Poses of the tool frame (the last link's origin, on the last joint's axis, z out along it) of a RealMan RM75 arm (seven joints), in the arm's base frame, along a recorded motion.
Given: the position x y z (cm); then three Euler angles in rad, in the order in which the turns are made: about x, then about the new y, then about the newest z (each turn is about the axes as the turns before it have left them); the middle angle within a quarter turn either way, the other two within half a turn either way.
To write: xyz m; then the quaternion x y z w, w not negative. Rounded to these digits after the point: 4 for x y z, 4 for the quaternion.
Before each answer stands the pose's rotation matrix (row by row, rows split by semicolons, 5 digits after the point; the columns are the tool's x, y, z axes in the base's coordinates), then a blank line. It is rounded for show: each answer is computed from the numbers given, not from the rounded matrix.
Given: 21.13 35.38 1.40 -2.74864 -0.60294 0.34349
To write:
0.77556 -0.27739 -0.56707; -0.10665 -0.94295 0.31540; -0.62220 -0.18413 -0.76089

0.2113 0.3538 0.0140 -0.9327 0.1029 0.3188 0.1339
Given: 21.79 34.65 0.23 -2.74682 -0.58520 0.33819
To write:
0.78638 -0.27657 -0.55237; -0.10586 -0.94128 0.32060; -0.60860 -0.19365 -0.76948

0.2179 0.3465 0.0023 -0.9350 0.1022 0.3104 0.1375
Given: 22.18 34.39 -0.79 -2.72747 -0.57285 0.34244
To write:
0.79157 -0.28218 -0.54203; -0.10196 -0.93555 0.33815; -0.60252 -0.21240 -0.76932

0.2218 0.3439 -0.0079 -0.9349 0.1027 0.3060 0.1472
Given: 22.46 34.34 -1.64 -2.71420 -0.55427 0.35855
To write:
0.79621 -0.29838 -0.52632; -0.11506 -0.92873 0.35244; -0.59397 -0.22006 -0.77380

0.2246 0.3434 -0.0164 -0.9352 0.1105 0.2995 0.1530
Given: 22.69 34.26 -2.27 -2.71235 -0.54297 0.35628
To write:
0.80241 -0.29863 -0.51668; -0.11562 -0.92718 0.35633; -0.58547 -0.22618 -0.77851

0.2269 0.3426 -0.0227 -0.9365 0.1106 0.2942 0.1555
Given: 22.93 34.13 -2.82 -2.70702 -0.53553 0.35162
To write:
0.80738 -0.29620 -0.51030; -0.11070 -0.92555 0.36208; -0.57955 -0.23584 -0.78006

0.2293 0.3413 -0.0282 -0.9371 0.1085 0.2907 0.1595
